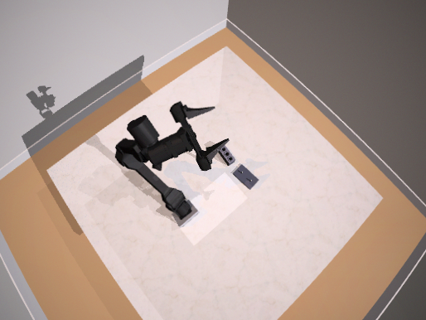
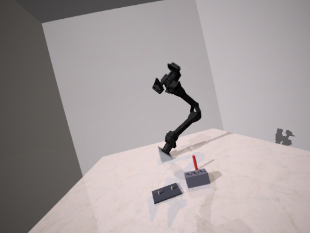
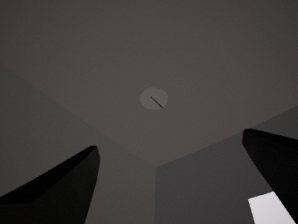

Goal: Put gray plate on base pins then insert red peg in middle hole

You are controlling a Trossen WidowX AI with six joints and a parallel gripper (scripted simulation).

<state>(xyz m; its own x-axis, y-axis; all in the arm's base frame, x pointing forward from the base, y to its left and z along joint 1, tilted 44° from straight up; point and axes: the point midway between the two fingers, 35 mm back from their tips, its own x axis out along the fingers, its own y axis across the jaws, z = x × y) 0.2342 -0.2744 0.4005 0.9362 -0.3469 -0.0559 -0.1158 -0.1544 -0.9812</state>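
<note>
Right now my gripper tip is 51 cm above the gray plate, 10 cm short of it and 2 cm to the right of it. Also, from my gripper tip: red peg 51 cm below, 6 cm to the left; then dark base 54 cm below, 12 cm to the right, 11 cm ahead.
</note>
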